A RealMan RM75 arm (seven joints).
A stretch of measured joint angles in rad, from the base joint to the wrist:
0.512 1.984 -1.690 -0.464 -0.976 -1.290 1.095
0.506 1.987 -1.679 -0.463 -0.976 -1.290 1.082
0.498 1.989 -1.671 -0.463 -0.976 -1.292 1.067
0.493 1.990 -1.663 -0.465 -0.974 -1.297 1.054
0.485 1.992 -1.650 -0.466 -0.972 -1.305 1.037
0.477 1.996 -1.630 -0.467 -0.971 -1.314 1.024
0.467 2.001 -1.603 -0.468 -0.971 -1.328 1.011
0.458 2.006 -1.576 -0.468 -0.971 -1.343 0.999
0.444 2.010 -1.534 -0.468 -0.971 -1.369 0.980
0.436 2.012 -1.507 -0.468 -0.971 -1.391 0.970
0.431 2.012 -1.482 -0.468 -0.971 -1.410 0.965
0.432 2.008 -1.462 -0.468 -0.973 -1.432 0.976
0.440 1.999 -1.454 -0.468 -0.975 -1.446 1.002
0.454 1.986 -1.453 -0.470 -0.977 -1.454 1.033
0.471 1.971 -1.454 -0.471 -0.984 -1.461 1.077
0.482 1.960 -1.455 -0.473 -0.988 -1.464 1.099
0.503 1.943 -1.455 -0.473 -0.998 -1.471 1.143
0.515 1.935 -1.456 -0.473 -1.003 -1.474 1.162
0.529 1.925 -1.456 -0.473 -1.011 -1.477 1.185
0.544 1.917 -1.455 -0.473 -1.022 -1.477 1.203
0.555 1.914 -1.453 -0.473 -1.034 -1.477 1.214
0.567 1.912 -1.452 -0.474 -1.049 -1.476 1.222
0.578 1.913 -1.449 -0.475 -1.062 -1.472 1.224
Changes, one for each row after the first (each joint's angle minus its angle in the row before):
-0.006 0.003 0.011 0.001 0.000 0.000 -0.013
-0.008 0.002 0.008 0.000 0.000 -0.002 -0.015
-0.005 0.001 0.008 -0.002 0.002 -0.005 -0.013
-0.008 0.002 0.013 -0.001 0.002 -0.008 -0.017
-0.008 0.004 0.020 -0.001 0.001 -0.009 -0.013
-0.010 0.005 0.027 -0.001 0.000 -0.014 -0.013
-0.009 0.005 0.027 0.000 0.000 -0.015 -0.012
-0.014 0.004 0.042 0.000 0.000 -0.026 -0.019
-0.008 0.002 0.027 0.000 0.000 -0.022 -0.010
-0.005 0.000 0.025 0.000 0.000 -0.019 -0.005
0.001 -0.004 0.020 0.000 -0.002 -0.022 0.011
0.008 -0.009 0.008 0.000 -0.002 -0.014 0.026
0.014 -0.013 0.001 -0.002 -0.002 -0.008 0.031
0.017 -0.015 -0.001 -0.001 -0.007 -0.007 0.044
0.011 -0.011 -0.001 -0.002 -0.004 -0.003 0.022
0.021 -0.017 0.000 0.000 -0.010 -0.007 0.044
0.012 -0.008 -0.001 0.000 -0.005 -0.003 0.019
0.014 -0.010 0.000 0.000 -0.008 -0.003 0.023
0.015 -0.008 0.001 0.000 -0.011 0.000 0.018
0.011 -0.003 0.002 0.000 -0.012 0.000 0.011
0.012 -0.002 0.001 -0.001 -0.015 0.001 0.008
0.011 0.001 0.003 -0.001 -0.013 0.004 0.002

